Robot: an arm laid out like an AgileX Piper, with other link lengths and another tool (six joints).
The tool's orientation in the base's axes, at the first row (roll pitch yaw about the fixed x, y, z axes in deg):
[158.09, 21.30, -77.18]
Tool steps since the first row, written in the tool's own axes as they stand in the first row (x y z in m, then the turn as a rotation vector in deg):
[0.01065, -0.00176, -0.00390, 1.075, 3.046, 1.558]
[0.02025, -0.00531, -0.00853, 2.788, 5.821, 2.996]
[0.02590, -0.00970, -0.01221, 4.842, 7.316, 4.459]
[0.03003, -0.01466, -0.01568, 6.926, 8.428, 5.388]
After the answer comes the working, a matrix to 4 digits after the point.
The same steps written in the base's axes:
[0.00545, -0.01004, -0.00111, -3.125, -1.623, -0.678]
[0.01257, -0.01870, -0.00183, -5.829, -3.764, -1.579]
[0.01919, -0.02325, -0.00223, -7.353, -5.776, -3.070]
[0.02591, -0.02618, -0.00245, -8.302, -7.817, -4.243]

The tool's axes in the first row as the columns of a matrix, in the base's axes (rounded; the answer above uses it unrounded):
[0.2067, -0.8746, -0.4386]
[-0.9085, -0.3380, 0.2458]
[-0.3633, 0.3477, -0.8644]

